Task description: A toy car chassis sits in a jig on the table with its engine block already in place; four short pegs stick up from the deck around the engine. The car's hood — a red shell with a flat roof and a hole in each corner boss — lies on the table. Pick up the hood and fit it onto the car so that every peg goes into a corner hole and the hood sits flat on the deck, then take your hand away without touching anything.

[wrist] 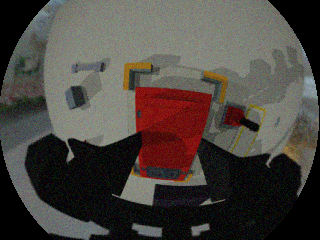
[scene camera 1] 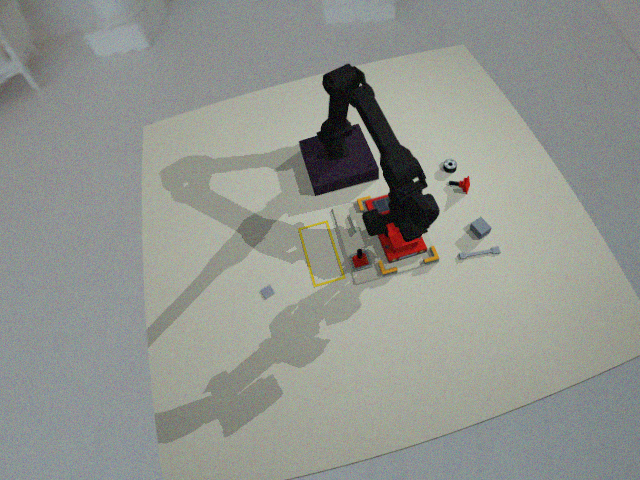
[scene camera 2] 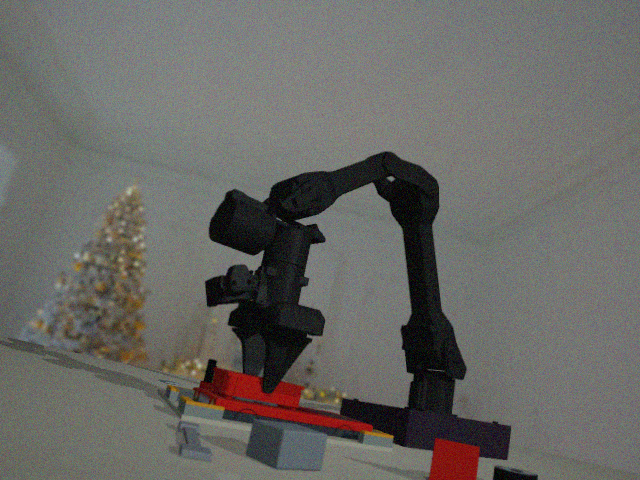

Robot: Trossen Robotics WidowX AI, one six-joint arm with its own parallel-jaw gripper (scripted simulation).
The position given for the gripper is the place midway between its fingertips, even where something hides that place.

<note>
The gripper [scene camera 2: 256,389] carries a red hood [scene camera 2: 231,383].
The red hood is seen too in the wrist view [wrist: 171,129]. The gripper shows as well in the wrist view [wrist: 170,137] and in scene camera 1 [scene camera 1: 400,232].
</note>
